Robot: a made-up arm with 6 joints.
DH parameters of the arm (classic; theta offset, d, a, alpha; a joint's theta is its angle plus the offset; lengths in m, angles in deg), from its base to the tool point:
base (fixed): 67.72 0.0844 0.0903 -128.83
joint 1: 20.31 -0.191 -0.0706 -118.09
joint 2: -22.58 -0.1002 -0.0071 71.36
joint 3: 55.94 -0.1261 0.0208 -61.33
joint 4: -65.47 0.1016 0.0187 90
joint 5: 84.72 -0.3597 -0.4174 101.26
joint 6: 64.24 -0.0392 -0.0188 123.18
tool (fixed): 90.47 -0.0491 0 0
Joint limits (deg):
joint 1: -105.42..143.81
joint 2: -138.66..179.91
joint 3: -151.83..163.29
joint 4: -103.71..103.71
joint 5: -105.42..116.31
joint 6: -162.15..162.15
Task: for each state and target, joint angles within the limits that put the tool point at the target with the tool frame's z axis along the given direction. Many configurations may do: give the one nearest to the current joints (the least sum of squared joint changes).
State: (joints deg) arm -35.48 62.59 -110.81 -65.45 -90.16 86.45
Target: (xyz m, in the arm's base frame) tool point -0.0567 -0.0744 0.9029 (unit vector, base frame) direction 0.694 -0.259 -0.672
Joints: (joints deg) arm -9.17 93.44 -122.73 -10.37 -88.25 99.56
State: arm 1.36 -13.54 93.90 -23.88 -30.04 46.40
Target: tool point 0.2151 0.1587 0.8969 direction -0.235 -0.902 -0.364
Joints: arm -17.96 -24.74 69.06 -1.70 -71.46 21.70
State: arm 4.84 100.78 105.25 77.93 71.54 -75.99
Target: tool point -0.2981 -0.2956 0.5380 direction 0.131 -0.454 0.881
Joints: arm 6.10 107.53 115.16 91.00 20.29 -99.48
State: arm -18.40 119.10 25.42 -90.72 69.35 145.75
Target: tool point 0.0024 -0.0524 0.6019 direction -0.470 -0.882 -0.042
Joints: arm -61.83 117.08 28.12 -102.74 58.14 162.15
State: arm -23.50 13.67 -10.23 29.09 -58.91 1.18
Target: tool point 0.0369 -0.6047 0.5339 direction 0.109 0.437 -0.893
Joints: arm -66.97 38.41 -2.27 48.13 -30.87 64.63
